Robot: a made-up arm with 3 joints.
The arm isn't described. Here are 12 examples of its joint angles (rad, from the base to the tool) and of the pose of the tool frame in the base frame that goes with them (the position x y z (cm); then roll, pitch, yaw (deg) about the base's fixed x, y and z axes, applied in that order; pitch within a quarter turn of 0, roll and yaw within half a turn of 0).
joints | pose
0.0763 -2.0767 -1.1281 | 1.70 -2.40 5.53 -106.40 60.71 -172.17
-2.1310 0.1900 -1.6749 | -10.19 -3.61 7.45 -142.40 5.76 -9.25
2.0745 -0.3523 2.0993 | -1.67 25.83 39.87 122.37 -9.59 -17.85
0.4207 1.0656 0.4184 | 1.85 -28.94 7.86 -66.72 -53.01 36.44
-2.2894 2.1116 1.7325 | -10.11 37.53 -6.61 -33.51 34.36 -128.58
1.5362 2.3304 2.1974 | -14.18 -24.38 47.25 142.73 -1.44 133.54
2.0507 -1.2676 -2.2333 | 17.09 5.65 16.51 29.13 -26.14 -70.57
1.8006 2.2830 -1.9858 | -15.86 -21.93 20.90 32.47 9.93 131.56
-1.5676 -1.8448 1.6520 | 5.35 6.17 -26.78 -4.60 0.18 105.70
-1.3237 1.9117 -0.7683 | -0.58 9.28 4.20 138.84 -13.33 -110.10
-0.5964 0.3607 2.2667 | -14.16 -34.54 -1.03 -93.91 -16.98 -11.96
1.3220 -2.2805 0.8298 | -4.94 -9.34 41.96 -146.94 10.77 -131.55
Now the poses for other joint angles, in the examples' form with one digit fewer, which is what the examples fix.
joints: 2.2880 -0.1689 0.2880
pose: -9.1 2.7 39.2 -147.2 -6.3 -7.3
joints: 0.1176 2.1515 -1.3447
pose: -8.2 -3.0 -3.5 -90.8 -56.1 169.9
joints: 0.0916 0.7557 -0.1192
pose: -0.7 -16.4 -3.6 -0.4 -43.1 4.9
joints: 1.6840 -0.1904 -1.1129
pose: -6.8 -3.1 14.1 -32.6 -1.2 -10.8
